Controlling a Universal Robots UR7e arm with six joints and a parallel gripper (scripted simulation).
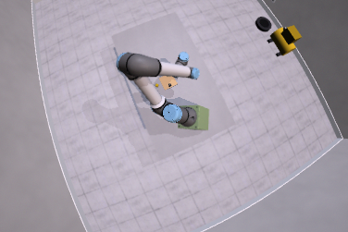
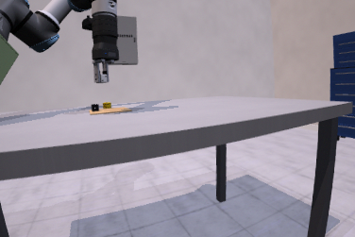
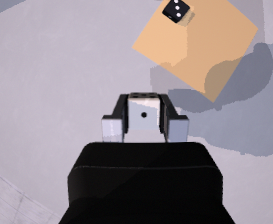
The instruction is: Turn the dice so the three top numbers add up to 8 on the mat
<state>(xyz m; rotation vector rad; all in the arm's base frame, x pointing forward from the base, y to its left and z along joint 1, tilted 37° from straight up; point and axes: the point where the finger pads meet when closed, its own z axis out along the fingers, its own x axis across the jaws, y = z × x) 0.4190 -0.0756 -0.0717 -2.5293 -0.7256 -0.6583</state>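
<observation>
Right now my hand is 120 mm above the mat, 110 mm to the right of it and 20 mm short of it. Also, from my hand: white die (10 mm below); yellow die (230 mm to the left, 110 mm below, 20 mm ahead).
</observation>
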